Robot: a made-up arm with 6 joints.
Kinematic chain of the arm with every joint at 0, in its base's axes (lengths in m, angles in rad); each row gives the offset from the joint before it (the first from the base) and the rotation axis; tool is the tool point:
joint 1: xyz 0 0 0.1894 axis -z
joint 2: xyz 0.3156 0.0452 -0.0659 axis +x
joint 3: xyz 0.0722 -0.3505 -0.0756 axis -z
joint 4: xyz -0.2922 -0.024 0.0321 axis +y
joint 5: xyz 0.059 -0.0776 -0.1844 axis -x
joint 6: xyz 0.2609 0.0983 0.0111 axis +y
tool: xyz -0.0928 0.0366 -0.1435
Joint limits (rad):
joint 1: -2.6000..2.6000
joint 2: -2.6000..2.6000
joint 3: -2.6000..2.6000
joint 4: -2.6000..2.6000
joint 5: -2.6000..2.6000
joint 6: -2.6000..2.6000
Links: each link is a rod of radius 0.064 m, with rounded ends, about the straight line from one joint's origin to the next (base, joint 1, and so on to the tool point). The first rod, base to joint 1, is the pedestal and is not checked.
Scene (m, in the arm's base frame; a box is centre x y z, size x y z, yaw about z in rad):
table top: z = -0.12
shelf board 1: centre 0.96 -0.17 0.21 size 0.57 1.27 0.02 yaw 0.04
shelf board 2: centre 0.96 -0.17 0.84 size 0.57 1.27 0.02 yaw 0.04
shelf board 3: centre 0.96 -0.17 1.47 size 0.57 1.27 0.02 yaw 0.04
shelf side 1: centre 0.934 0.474 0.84 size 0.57 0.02 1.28 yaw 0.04
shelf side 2: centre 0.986 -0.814 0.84 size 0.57 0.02 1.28 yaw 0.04
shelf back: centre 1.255 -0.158 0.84 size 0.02 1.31 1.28 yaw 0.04
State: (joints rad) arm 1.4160 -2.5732 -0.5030 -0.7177 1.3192 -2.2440
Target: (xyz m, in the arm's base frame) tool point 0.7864 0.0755 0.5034
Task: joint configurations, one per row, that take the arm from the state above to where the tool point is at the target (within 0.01 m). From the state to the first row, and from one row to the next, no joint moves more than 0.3 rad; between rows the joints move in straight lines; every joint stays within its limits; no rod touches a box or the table.
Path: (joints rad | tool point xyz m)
1: 1.1187 -2.5821 -0.3022 -0.6297 1.4538 -2.0849 | 0.6000 -0.4774 0.3166
2: 0.8214 -2.5911 -0.1013 -0.5416 1.5883 -1.9257 | 0.7582 -0.2352 0.4153
3: 0.5240 -2.6000 0.0995 -0.4536 1.7229 -1.7666 | 0.7864 0.0755 0.5034

